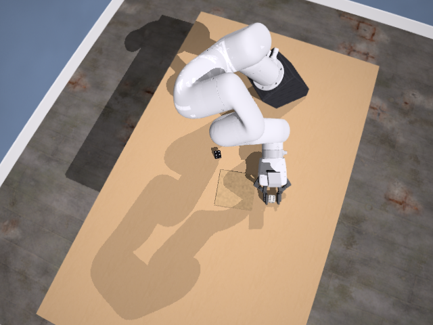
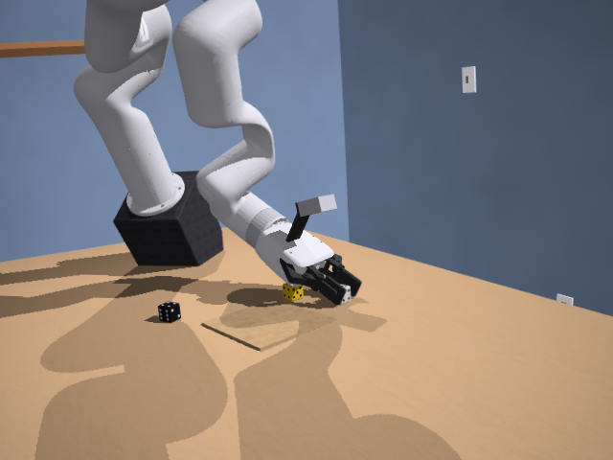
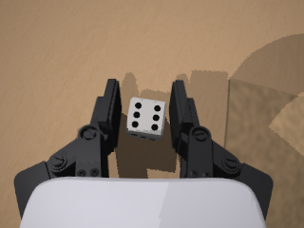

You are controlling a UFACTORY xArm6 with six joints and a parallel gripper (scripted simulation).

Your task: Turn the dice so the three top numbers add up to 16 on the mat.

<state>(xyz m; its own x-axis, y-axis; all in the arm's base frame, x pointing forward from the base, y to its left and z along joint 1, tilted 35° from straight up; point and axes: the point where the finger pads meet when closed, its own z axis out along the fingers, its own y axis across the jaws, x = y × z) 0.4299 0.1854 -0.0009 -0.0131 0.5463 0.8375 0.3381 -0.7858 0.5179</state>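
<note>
Now: the white die 10 mm below my hand. The rest, counted from my hand: tan mat: 140 mm to the right, 20 mm below, 10 mm ahead; yellow die: 70 mm behind, 50 mm to the right, 10 mm below; black die: 250 mm to the right, 90 mm behind, 10 mm below.
</note>
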